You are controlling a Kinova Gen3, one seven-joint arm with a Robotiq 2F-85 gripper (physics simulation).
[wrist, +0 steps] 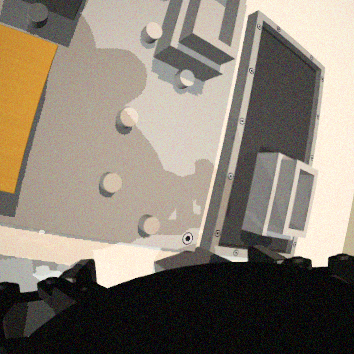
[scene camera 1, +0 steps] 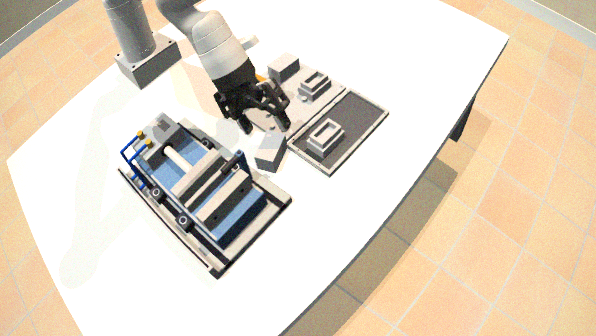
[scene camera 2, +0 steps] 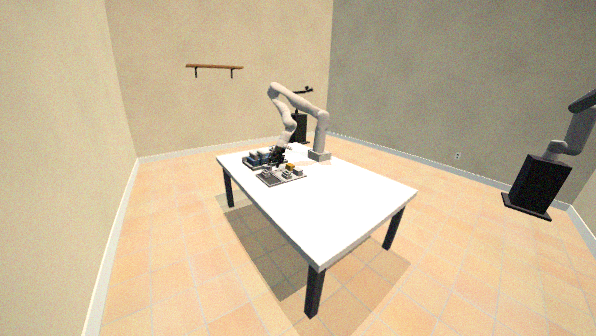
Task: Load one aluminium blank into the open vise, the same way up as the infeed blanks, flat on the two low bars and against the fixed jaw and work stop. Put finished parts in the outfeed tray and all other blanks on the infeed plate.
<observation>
The gripper point(scene camera 1: 267, 130) is open, with nothing in its grasp. Also in view: a brass blank point(wrist: 33, 56). Further things: an infeed plate point(scene camera 1: 300, 113) and an outfeed tray point(wrist: 279, 101).
The gripper also shows in the wrist view point(wrist: 172, 270). The infeed plate is seen too in the wrist view point(wrist: 101, 65).
</observation>
